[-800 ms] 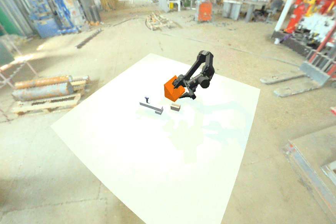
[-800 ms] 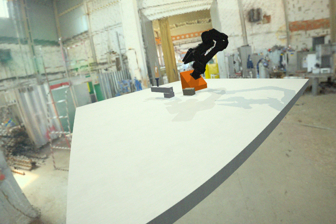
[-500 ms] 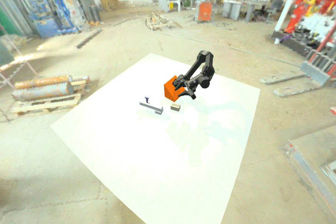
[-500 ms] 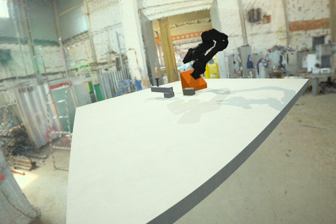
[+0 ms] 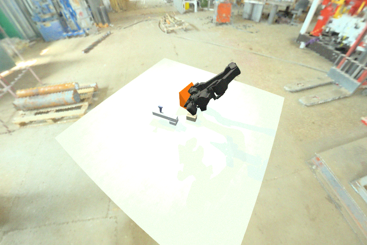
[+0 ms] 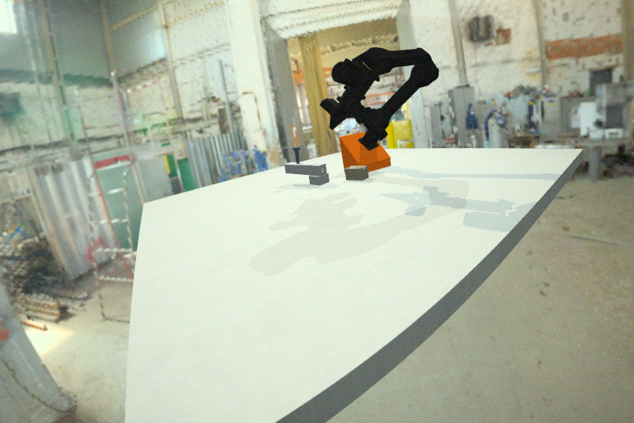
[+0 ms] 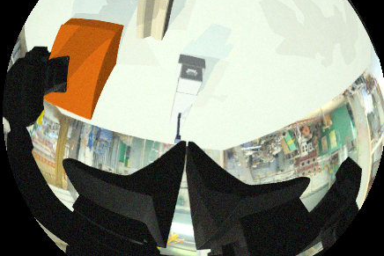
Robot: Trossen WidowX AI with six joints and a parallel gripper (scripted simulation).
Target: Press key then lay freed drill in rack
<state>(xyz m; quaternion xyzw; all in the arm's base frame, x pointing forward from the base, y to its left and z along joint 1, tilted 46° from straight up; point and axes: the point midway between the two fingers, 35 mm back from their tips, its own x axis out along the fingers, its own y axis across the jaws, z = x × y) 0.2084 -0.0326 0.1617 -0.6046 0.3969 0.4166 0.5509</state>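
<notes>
Right now my gripper tip is 4 cm short of the blue key, 17 cm to the left of it and 8 cm above it. Round my gripper tip: drill (3 cm ahead, 12 cm to the right, 13 cm below); then grey-tan block (7 cm behind, 2 cm to the left, 16 cm below); then grey fixture (3 cm ahead, 14 cm to the right, 14 cm below).
</notes>
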